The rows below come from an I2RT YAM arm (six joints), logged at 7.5 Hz.
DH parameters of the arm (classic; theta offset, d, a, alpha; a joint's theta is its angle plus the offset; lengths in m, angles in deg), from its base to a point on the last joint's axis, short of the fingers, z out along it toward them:
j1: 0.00 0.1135 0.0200 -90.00
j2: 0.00 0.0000 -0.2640 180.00
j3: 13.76 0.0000 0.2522 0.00
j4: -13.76 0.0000 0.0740 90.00
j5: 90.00 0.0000 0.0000 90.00
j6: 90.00 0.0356 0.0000 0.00
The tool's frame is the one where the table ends.
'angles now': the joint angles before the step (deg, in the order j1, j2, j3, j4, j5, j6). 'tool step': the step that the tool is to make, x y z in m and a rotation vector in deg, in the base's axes. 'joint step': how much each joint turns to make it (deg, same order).
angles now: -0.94, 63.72, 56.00, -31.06, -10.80, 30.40
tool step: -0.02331, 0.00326, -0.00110, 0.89, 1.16, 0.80
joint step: 0.66, -5.06, -2.40, -3.72, -0.67, 0.60
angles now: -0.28, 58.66, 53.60, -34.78, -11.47, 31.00
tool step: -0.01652, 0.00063, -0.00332, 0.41, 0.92, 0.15
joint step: 0.11, -3.69, -2.03, -2.52, -0.30, 0.29
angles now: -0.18, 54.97, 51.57, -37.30, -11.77, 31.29
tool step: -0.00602, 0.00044, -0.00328, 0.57, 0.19, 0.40
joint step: 0.00, -1.50, -1.28, -0.37, -0.67, 0.18
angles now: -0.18, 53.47, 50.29, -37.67, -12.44, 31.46
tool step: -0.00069, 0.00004, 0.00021, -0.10, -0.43, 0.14
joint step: 0.00, -0.29, -0.19, 0.29, -0.04, -0.17
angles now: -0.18, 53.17, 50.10, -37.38, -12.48, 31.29
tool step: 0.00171, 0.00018, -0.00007, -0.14, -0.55, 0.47
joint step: 0.01, 0.25, -0.09, 0.79, -0.26, -0.41
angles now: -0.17, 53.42, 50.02, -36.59, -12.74, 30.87
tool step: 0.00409, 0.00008, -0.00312, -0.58, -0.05, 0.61
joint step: 0.01, 0.90, -0.34, 1.10, -0.08, -0.85
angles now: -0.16, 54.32, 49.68, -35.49, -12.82, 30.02
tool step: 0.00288, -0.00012, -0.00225, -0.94, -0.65, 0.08
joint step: 0.07, 0.43, -0.50, 1.42, 0.59, -0.74
